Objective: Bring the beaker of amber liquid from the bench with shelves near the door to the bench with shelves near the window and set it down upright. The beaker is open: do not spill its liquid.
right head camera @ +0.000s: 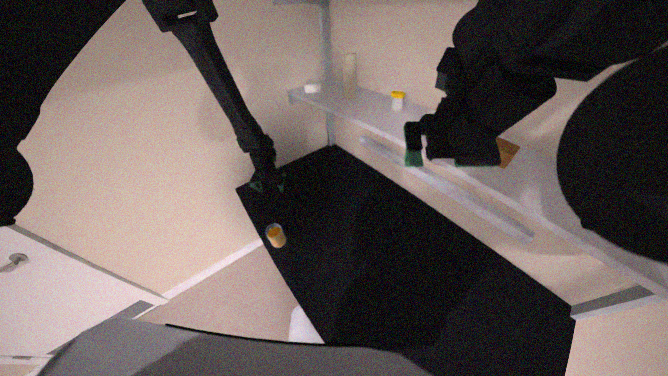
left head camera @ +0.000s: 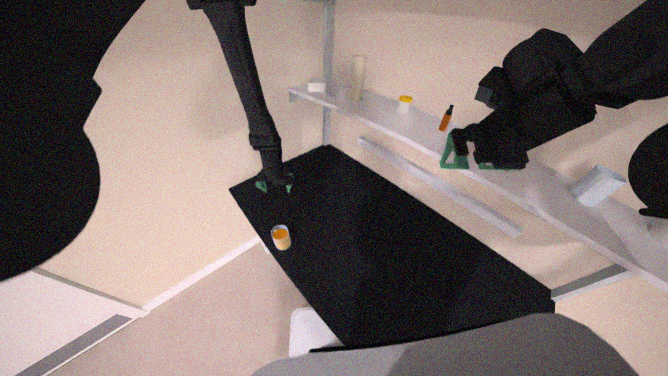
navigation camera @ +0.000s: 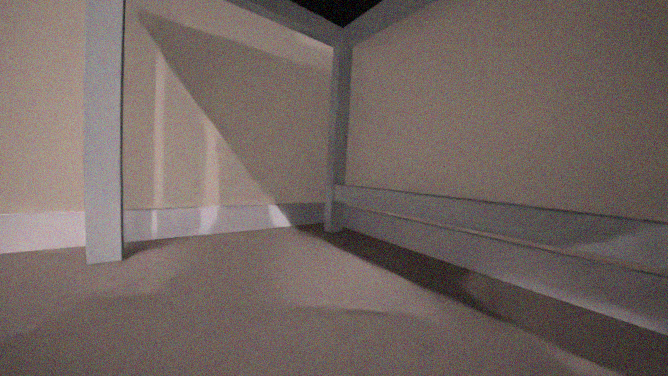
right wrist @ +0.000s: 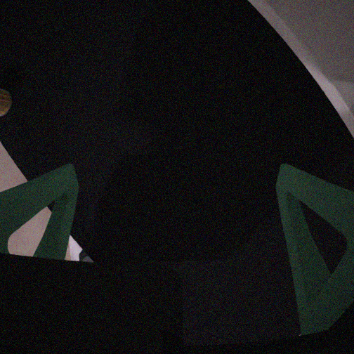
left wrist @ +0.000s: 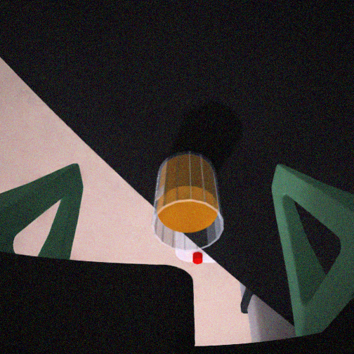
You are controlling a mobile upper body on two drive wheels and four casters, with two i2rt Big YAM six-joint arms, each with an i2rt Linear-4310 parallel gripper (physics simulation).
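Note:
The open glass beaker of amber liquid stands upright near the edge of the black bench top; a part of it shows at the left edge of the right wrist view. My left gripper is open and empty, above the bench top behind the beaker, with the beaker apart from the fingers. My right gripper is open and empty, raised high at the right, away from the beaker.
A shelf runs behind the bench, with a white-and-yellow jar, a tall cylinder, an amber bottle and a pale container. Bench legs stand in the navigation view.

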